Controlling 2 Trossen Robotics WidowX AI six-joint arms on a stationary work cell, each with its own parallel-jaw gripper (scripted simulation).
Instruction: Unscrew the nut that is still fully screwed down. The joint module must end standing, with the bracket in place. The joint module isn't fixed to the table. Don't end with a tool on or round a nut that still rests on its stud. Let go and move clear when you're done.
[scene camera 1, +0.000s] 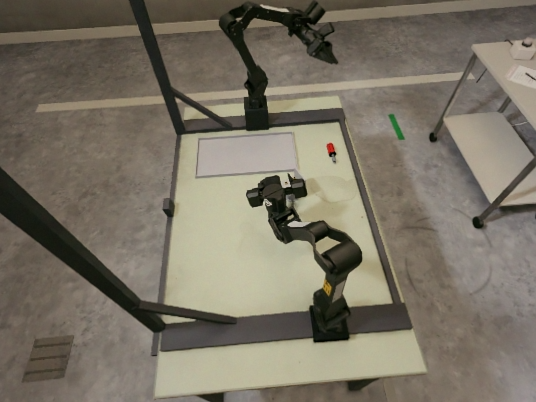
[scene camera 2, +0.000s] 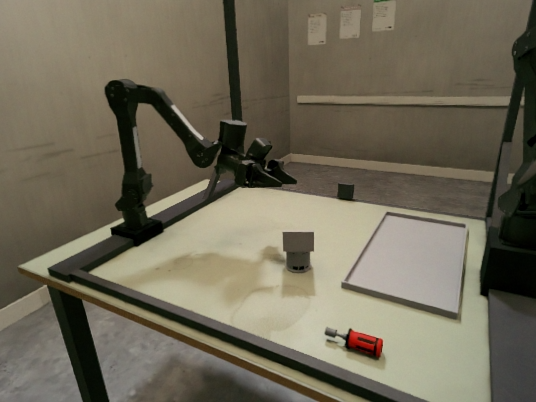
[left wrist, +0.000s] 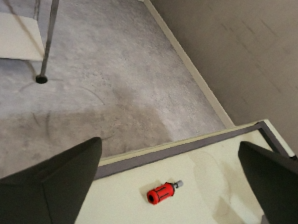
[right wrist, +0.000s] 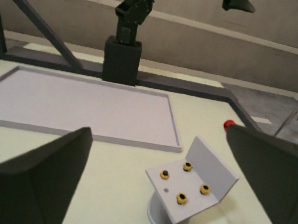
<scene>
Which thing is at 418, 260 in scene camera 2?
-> A shallow grey tray.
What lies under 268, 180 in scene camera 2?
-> The right gripper.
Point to the right gripper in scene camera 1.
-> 276, 176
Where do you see a red-handled nut driver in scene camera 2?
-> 362, 342
</scene>
